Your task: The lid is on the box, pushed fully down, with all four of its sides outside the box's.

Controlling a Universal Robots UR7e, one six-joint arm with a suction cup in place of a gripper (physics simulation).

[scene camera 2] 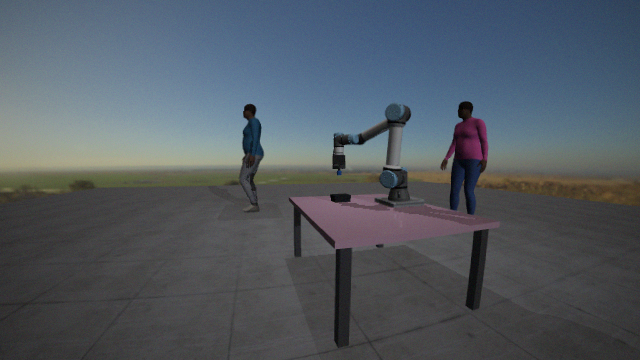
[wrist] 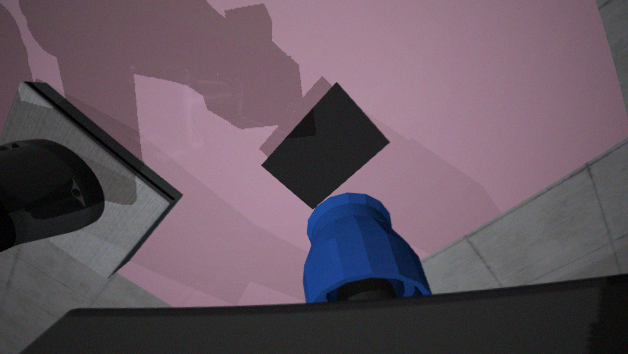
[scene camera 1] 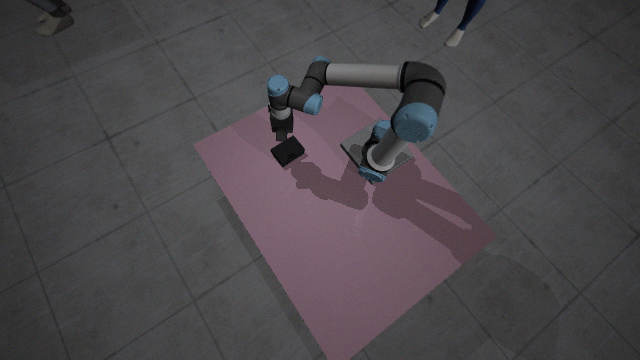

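Seen in the pictures: hand, its tool point: (scene camera 2: 339,175) (wrist: 349,230); arm's base, origin of its link: (scene camera 2: 398,199) (wrist: 60,185).
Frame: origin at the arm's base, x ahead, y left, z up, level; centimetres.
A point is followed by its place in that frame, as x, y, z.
Note:
A black lid (scene camera 1: 288,149) @(34.5, -25.1, 1.5) (scene camera 2: 340,195) @(35.4, -23.6, 1.1) (wrist: 327,145) @(35.7, -25.1, 1.5) lies level on top of the black box (scene camera 2: 340,199) @(36.3, -21.2, -1.6), which stands on the pink table. The two read as one dark block. In the wrist view the lid hides the box, and the lid's top is a plain dark rectangle with a shadow on one corner. The seam and the lid's sides are too small and dark to tell how far down the lid sits. My gripper, a blue suction cup (scene camera 2: 339,173) (wrist: 350,200), hangs well above the lid, apart from it, with nothing on it. The cup is hidden in scene camera 1.
The pink table (scene camera 1: 320,260) @(51.8, 24.4, -3.6) (scene camera 2: 390,222) @(35.5, 42.4, -3.5) (wrist: 450,75) @(52.8, -30.1, -3.5) carries the arm's grey base plate (scene camera 1: 350,144) @(7.8, -11.3, -0.3) (scene camera 2: 400,202) @(5.4, 9.2, -0.5) (wrist: 140,220) @(4.5, -12.9, 0.0). The block stands near one end of the table. Two people, one in teal (scene camera 2: 254,135) and one in pink (scene camera 2: 470,140), stand on the floor beyond it.

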